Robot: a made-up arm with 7 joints.
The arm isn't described. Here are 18 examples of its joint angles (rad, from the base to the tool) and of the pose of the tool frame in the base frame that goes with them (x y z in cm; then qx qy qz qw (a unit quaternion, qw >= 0)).
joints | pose
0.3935 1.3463 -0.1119 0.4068 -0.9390 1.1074 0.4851 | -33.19 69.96 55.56 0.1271 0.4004 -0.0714 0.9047
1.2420 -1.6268 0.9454 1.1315 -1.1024 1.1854 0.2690 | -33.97 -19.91 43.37 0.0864 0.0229 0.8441 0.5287
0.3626 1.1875 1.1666 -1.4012 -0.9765 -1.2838 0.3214 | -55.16 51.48 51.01 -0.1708 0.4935 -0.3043 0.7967
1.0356 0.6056 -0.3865 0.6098 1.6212 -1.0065 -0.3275 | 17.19 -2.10 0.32 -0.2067 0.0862 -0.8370 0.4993
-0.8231 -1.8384 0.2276 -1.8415 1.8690 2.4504 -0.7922 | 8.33 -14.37 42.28 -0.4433 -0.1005 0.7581 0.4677
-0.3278 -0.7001 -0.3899 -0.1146 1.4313 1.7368 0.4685 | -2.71 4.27 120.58 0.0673 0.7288 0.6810 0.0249
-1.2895 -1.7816 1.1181 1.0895 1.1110 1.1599 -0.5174 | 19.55 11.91 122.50 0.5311 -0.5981 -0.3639 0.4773
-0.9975 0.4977 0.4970 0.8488 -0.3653 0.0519 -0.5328 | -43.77 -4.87 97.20 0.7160 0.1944 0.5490 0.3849
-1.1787 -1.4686 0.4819 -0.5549 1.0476 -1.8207 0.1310 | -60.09 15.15 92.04 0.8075 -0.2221 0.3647 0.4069
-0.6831 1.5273 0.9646 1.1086 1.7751 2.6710 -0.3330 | -76.79 18.43 37.65 -0.1406 0.1395 0.4199 0.8857
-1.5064 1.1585 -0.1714 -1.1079 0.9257 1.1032 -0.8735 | -7.61 35.97 104.61 0.3532 -0.2960 -0.2478 0.8522
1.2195 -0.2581 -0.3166 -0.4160 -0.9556 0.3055 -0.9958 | -20.28 -35.52 64.46 -0.6311 0.3249 0.6931 0.1258
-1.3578 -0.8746 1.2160 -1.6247 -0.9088 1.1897 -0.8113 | 13.57 -6.08 85.61 -0.3408 -0.5356 -0.7552 0.1633
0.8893 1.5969 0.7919 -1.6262 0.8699 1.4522 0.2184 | 11.65 1.68 97.89 -0.4951 -0.7723 -0.3443 0.1996
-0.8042 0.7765 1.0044 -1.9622 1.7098 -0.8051 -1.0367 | -38.86 3.88 122.26 0.6758 -0.4784 -0.5273 0.1904
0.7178 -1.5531 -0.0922 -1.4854 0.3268 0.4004 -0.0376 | -8.00 51.70 31.86 -0.1460 0.9190 -0.3502 0.1071
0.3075 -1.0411 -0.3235 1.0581 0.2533 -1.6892 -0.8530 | -11.21 64.35 94.44 0.3328 0.5890 -0.0129 0.7363
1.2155 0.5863 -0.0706 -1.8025 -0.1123 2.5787 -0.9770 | -25.32 50.85 47.78 0.1464 0.7526 -0.4194 0.4861
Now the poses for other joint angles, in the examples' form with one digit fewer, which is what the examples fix.
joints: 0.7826 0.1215 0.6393 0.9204 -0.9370 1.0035 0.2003
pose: -38.8 36.2 49.9 0.239 0.057 0.200 0.948
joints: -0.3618 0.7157 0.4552 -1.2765 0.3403 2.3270 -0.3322
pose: 7.1 -2.9 104.6 -0.335 -0.799 -0.445 0.227
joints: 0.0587 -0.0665 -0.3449 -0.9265 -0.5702 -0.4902 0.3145
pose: -25.0 38.5 10.7 -0.385 -0.255 0.047 0.886
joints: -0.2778 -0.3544 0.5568 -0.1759 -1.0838 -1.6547 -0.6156
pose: -64.5 -6.8 70.2 -0.118 0.385 0.590 0.700
